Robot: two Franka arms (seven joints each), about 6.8 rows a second.
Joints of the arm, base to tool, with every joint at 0 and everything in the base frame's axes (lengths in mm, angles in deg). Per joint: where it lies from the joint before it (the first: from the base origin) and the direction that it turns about. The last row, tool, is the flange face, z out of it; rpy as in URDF.
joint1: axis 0 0 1 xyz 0.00 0.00 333.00
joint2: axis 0 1 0 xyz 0.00 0.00 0.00
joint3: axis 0 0 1 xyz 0.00 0.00 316.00
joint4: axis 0 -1 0 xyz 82.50 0.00 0.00
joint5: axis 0 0 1 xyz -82.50 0.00 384.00
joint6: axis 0 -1 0 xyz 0.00 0.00 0.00
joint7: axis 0 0 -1 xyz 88.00 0.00 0.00
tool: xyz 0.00 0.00 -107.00 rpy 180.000 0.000 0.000
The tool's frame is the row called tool.
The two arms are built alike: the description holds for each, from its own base.
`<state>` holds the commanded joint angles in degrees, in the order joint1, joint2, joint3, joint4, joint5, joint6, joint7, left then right.
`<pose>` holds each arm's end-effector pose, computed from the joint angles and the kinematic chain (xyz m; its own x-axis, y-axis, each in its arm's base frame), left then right.
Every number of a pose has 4 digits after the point.
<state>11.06 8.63 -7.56 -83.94 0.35 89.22 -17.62 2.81 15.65 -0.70 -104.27 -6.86 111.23 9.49</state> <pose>0.5960 0.0430 0.5870 0.9309 0.3606 -0.0586 0.3610 -0.9326 -0.0043 0.6096 0.0148 0.3764 0.9874 -0.0847 -0.1337 -0.0672 -0.9892 0.1306</pose>
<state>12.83 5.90 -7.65 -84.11 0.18 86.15 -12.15 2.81 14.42 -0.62 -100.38 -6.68 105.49 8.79</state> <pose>0.5761 0.0568 0.6091 0.9523 0.2977 -0.0671 0.2981 -0.9545 -0.0037 0.6114 0.0145 0.4130 0.9859 -0.0835 -0.1450 -0.0644 -0.9892 0.1320</pose>
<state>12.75 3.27 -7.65 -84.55 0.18 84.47 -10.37 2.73 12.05 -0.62 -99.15 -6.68 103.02 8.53</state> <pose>0.5600 0.0527 0.6291 0.9621 0.2667 -0.0578 0.2668 -0.9637 -0.0060 0.6065 0.0129 0.4450 0.9884 -0.0851 -0.1257 -0.0685 -0.9890 0.1308</pose>
